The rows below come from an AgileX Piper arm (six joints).
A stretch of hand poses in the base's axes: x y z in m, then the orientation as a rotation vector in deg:
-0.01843 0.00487 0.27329 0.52 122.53 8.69
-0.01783 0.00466 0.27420 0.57 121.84 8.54
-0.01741 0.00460 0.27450 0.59 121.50 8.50
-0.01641 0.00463 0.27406 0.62 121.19 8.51
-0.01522 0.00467 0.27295 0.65 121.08 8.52
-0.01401 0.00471 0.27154 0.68 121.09 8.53
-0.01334 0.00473 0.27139 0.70 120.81 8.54
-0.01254 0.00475 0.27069 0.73 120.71 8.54
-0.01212 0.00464 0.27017 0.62 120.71 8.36
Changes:
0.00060 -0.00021 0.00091 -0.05 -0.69 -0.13
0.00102 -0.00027 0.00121 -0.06 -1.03 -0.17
0.00202 -0.00024 0.00077 -0.03 -1.34 -0.20
0.00321 -0.00020 -0.00034 0.00 -1.45 -0.23
0.00442 -0.00016 -0.00175 0.02 -1.43 -0.24
0.00509 -0.00014 -0.00190 0.05 -1.71 -0.27
0.00589 -0.00012 -0.00260 0.06 -1.81 -0.29
0.00631 -0.00023 -0.00312 -0.11 -1.82 -0.29

